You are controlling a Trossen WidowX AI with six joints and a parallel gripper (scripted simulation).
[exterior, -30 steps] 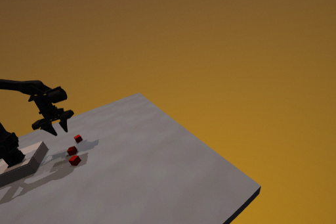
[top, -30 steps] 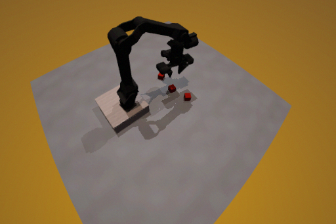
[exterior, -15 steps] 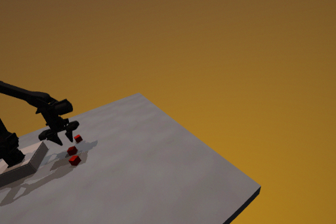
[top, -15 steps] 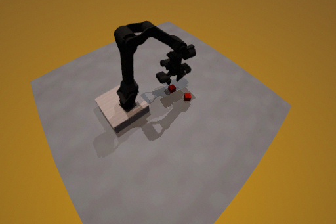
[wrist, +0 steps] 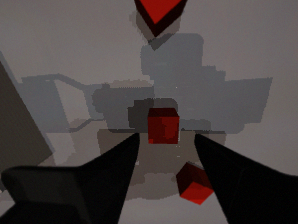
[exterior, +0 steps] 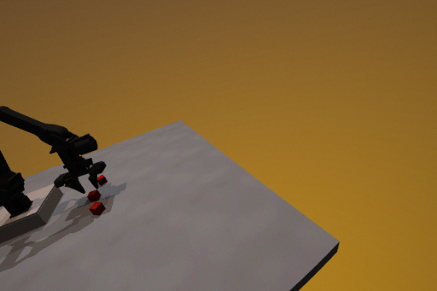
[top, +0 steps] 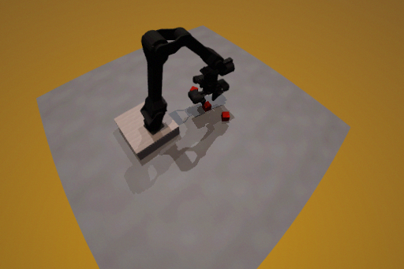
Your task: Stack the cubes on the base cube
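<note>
Right now my gripper tip is 30 mm above the red cube.
</note>
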